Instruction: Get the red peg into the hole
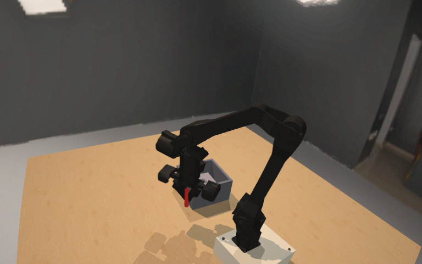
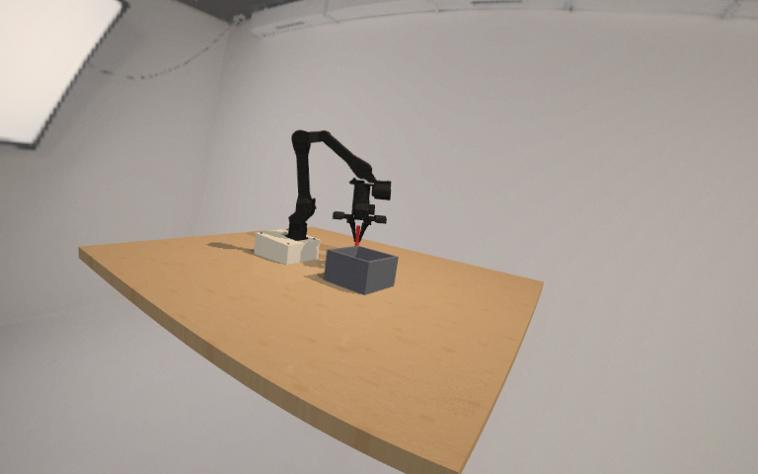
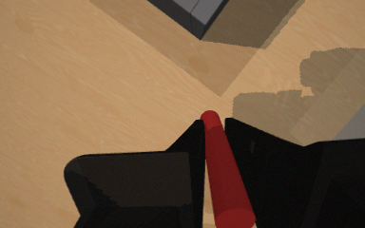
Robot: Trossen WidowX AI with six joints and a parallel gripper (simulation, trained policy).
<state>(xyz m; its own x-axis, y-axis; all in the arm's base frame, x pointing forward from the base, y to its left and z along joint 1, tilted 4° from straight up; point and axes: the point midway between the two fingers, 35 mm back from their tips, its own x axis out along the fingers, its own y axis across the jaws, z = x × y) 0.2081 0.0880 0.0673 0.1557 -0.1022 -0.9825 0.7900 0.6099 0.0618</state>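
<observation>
Now: the pale plate 130 mm to the right of my gripper tip, 110 mm ahead of it and 50 mm below it. Round my gripper tip: grey box (130 mm to the right, 110 mm ahead, 70 mm below); then red peg (20 mm above, 10 mm to the left, 10 mm behind).
</observation>
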